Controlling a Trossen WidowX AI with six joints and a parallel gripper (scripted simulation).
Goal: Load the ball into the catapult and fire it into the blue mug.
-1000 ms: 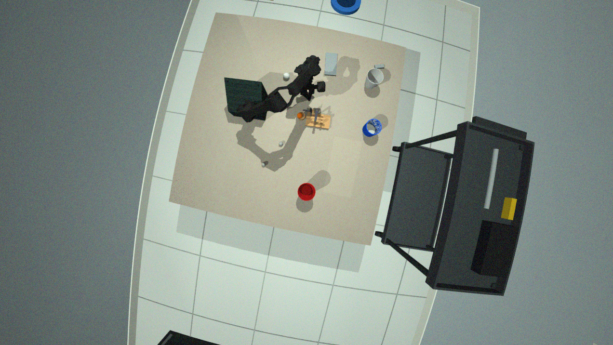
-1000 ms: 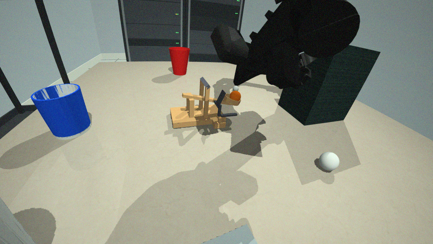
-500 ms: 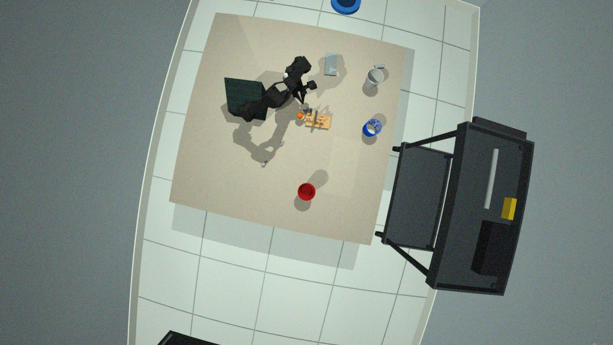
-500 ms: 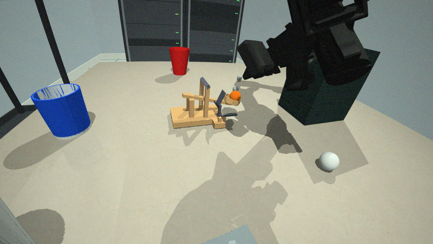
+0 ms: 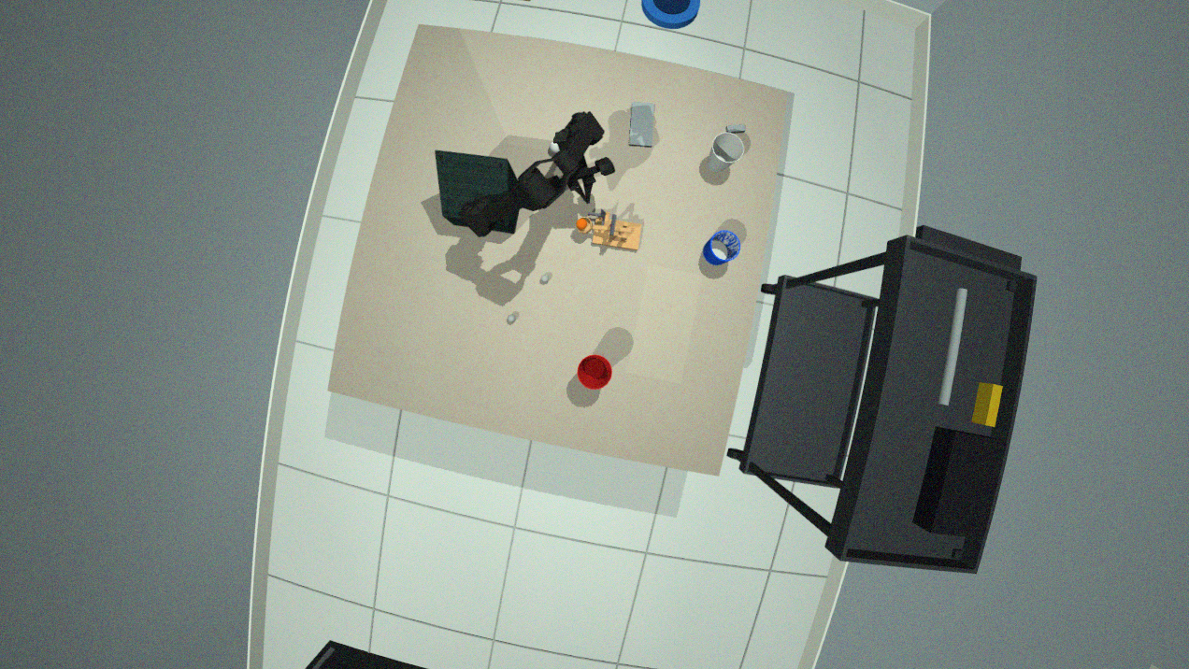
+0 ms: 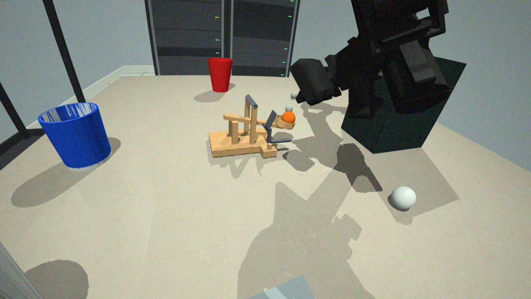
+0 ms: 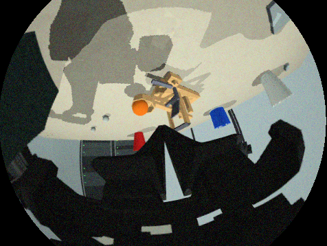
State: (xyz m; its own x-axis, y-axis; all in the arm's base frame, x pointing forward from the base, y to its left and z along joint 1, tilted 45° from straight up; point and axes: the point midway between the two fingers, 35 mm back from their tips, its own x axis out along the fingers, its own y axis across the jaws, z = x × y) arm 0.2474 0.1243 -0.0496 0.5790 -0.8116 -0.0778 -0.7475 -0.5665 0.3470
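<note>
Now: the orange ball 5 cm to the right of my gripper tip and 6 cm below it. The rest, counted from my gripper tip: wooden catapult (6 cm ahead, 2 cm to the right, 7 cm below); then white ball (17 cm behind, 17 cm to the left, 10 cm below); then grey plate (6 cm ahead, 34 cm to the left, 12 cm below).
</note>
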